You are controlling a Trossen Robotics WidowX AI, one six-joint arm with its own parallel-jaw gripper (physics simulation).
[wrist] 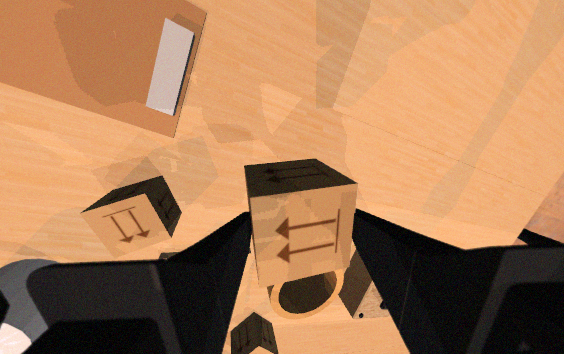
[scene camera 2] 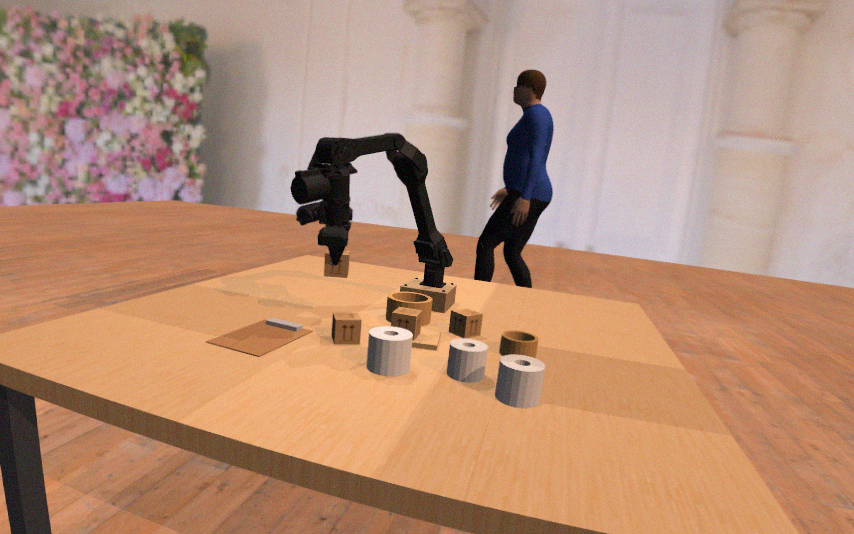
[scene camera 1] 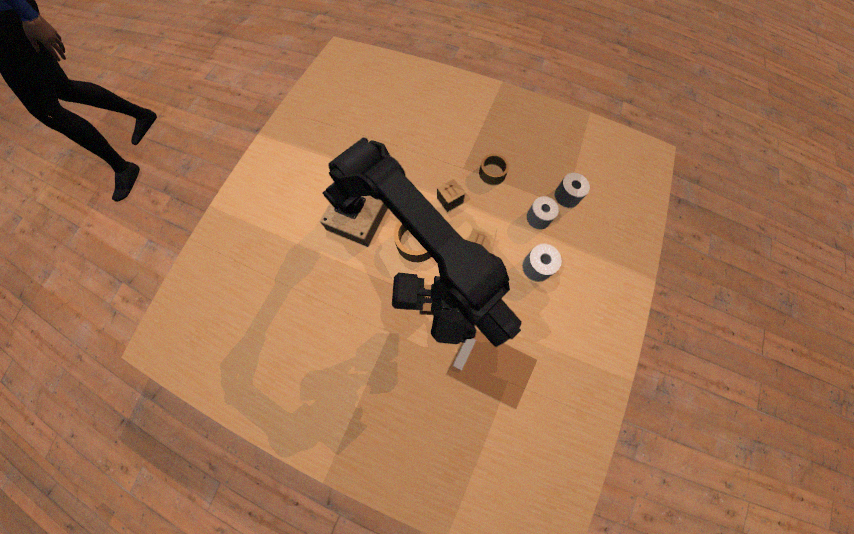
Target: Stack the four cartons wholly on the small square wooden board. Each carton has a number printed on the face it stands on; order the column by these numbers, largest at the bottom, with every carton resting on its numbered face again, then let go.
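Pixels of known places: gripper, fingertip midpoint: (wrist: 299, 216) (scene camera 2: 336, 259) (scene camera 1: 432, 300); arm's base, link origin: (scene camera 2: 432, 284) (scene camera 1: 350, 205).
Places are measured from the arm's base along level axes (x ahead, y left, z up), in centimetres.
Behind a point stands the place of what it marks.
My gripper (scene camera 1: 426, 301) {x 30.8, y -16.2, z 9.3 cm} (scene camera 2: 336, 259) {x 30.8, y -16.2, z 9.3 cm} (wrist: 299, 216) {x 30.8, y -16.2, z 9.3 cm} is shut on a brown carton (scene camera 2: 328, 266) {x 33.9, y -16.6, z 7.9 cm} (wrist: 302, 235) {x 31.2, y -16.0, z 11.0 cm}, which hangs level above the table, its side arrows pointing up in scene view 2. A second carton (scene camera 2: 346, 328) {x 44.5, y -6.4, z -2.2 cm} (wrist: 127, 222) {x 42.3, y -8.0, z -0.3 cm} stands on the table near the clipboard; the arm hides it in scene view 1. A third carton (scene camera 1: 479, 237) {x 34.6, y 4.4, z 0.9 cm} (scene camera 2: 406, 321) {x 37.6, y 4.3, z -0.6 cm} appears to stand on the wooden board (scene camera 2: 428, 341) {x 36.3, y 9.2, z -4.5 cm}, which is mostly hidden. A fourth carton (scene camera 1: 450, 195) {x 23.2, y 13.1, z -0.3 cm} (scene camera 2: 466, 323) {x 26.4, y 15.3, z -2.0 cm} (wrist: 253, 334) {x 23.9, y 11.3, z -2.3 cm} stands on the table beyond the board. No carton's printed number shows.
A brown clipboard (scene camera 1: 503, 377) {x 53.1, y -24.3, z -5.5 cm} (scene camera 2: 251, 340) {x 53.3, y -23.2, z -5.5 cm} (wrist: 100, 55) {x 47.8, y -21.7, z -5.5 cm} lies on the table. A larger ring (scene camera 1: 414, 257) {x 21.4, y -6.1, z -1.7 cm} (scene camera 2: 426, 314) {x 21.7, y 4.5, z -2.9 cm} stands near the arm's base (scene camera 1: 349, 227) {x 2.9, y -5.8, z 0.0 cm}, a smaller ring (scene camera 1: 493, 179) {x 32.0, y 24.1, z -2.8 cm} (scene camera 2: 518, 348) {x 34.8, y 28.2, z -3.0 cm} farther off. Rolls (scene camera 1: 540, 270) {x 51.4, y 2.4, z 1.2 cm} (scene camera 2: 389, 358) {x 55.5, y 7.1, z -2.3 cm}, (scene camera 2: 466, 365) {x 51.3, y 20.2, z -2.4 cm}, (scene camera 2: 518, 387) {x 57.5, y 30.1, z -2.1 cm} stand past the cartons.
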